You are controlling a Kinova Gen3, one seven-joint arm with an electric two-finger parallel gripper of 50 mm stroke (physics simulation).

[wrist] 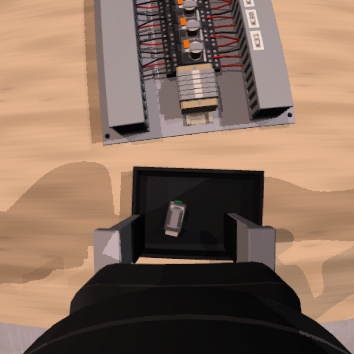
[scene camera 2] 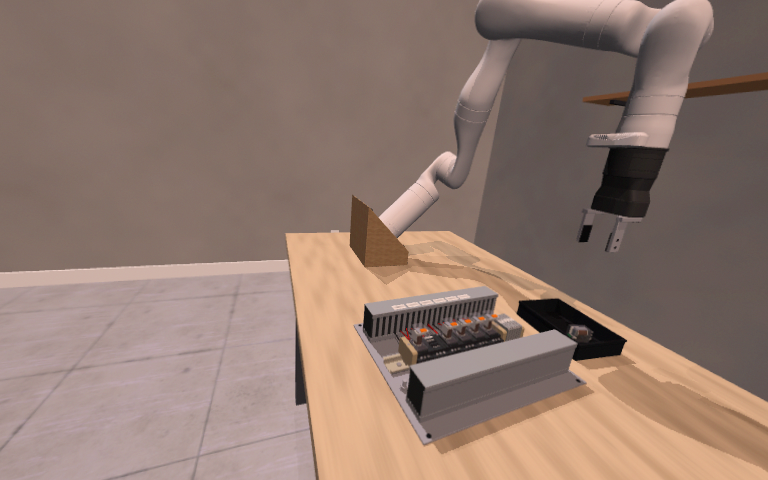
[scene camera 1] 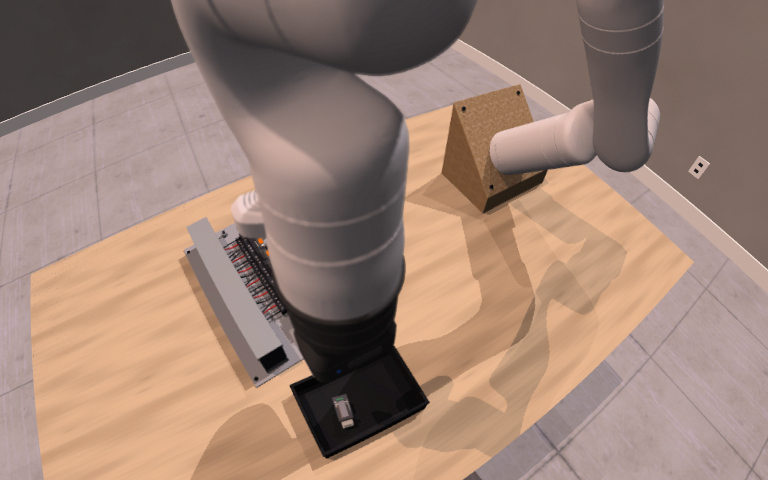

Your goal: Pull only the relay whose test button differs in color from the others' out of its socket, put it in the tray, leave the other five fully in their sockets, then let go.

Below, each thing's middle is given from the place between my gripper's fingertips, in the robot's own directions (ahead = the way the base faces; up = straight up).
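The grey panel plate [scene camera 2: 448, 424] is what I measure my hand from: the hand is 260 mm to the left of it and 20 mm short of it. My hand is also 200 mm above the plate.
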